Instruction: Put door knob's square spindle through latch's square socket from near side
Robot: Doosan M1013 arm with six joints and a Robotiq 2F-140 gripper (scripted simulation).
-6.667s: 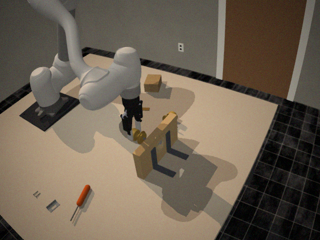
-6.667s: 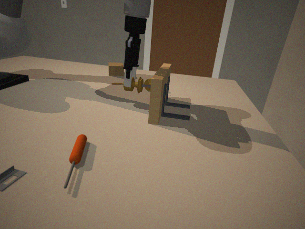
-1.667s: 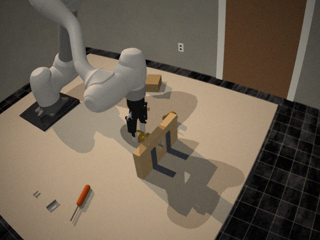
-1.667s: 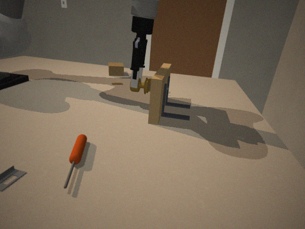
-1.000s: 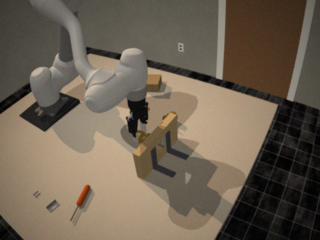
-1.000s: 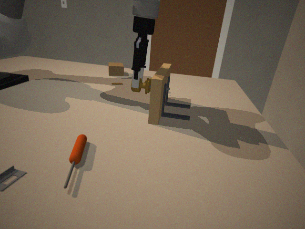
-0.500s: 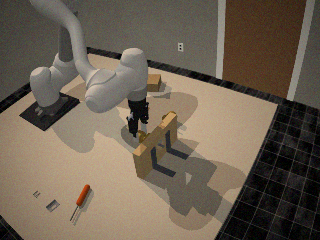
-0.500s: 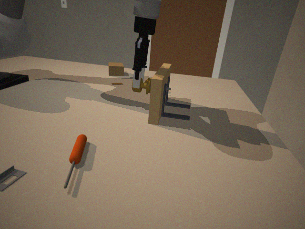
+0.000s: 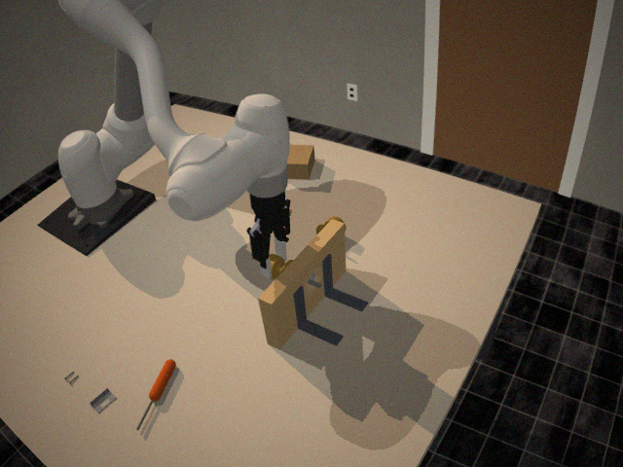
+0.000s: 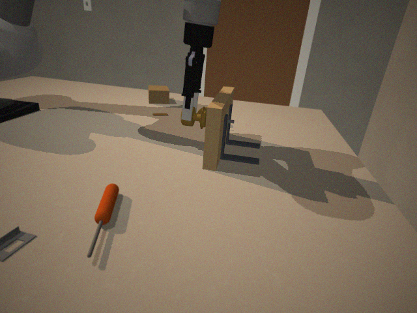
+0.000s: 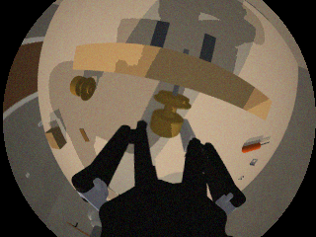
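Now: hand 4 cm short of the brass door knob, 1 cm to the left of it and 3 cm above it. Also, from my hand: brass round piece: 6 cm ahead, 23 cm to the left, 9 cm below; latch socket: 9 cm ahead, 2 cm to the right, 3 cm below; upright wooden board: 9 cm ahead, 2 cm to the right, 3 cm below.
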